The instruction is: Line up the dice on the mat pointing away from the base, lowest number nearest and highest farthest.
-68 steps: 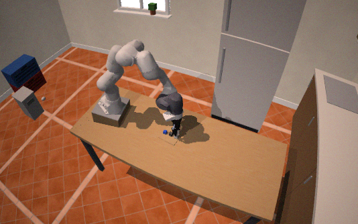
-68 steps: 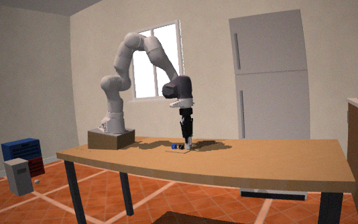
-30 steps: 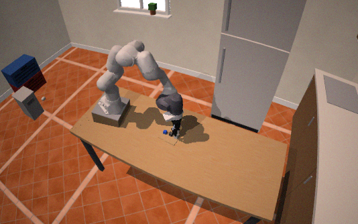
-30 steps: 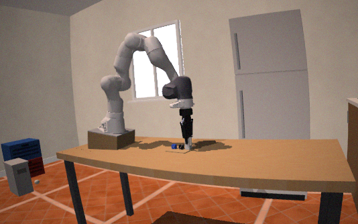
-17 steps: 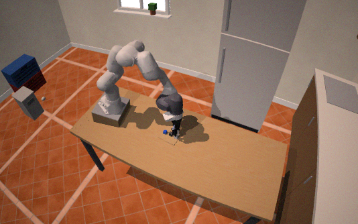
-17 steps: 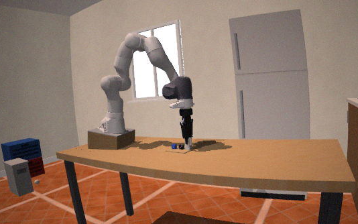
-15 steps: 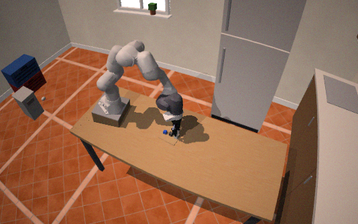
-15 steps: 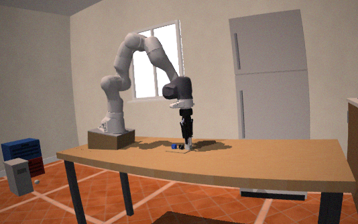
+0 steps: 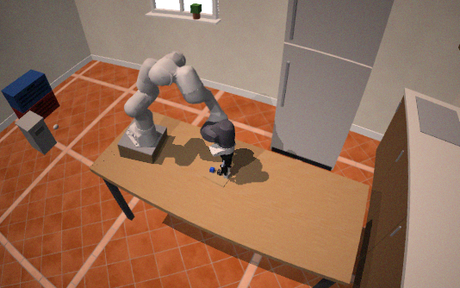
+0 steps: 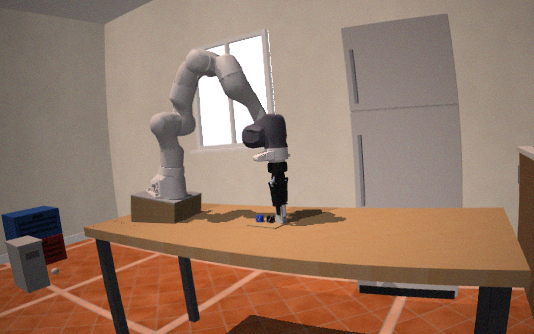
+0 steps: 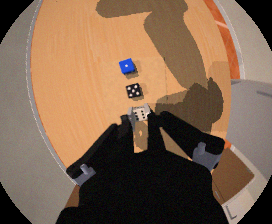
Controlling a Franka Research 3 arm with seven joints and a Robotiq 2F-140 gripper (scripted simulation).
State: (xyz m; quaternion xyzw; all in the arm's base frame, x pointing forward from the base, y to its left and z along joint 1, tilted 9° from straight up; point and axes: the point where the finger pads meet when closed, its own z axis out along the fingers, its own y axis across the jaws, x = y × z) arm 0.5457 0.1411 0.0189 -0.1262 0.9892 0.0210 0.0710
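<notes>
Now: the wood-coloured mat 4 cm behind my hand, 1 cm to the right of it and 4 cm below it. The rest, counted from my hand: blue die 9 cm behind, 2 cm to the right, 2 cm below.
</notes>
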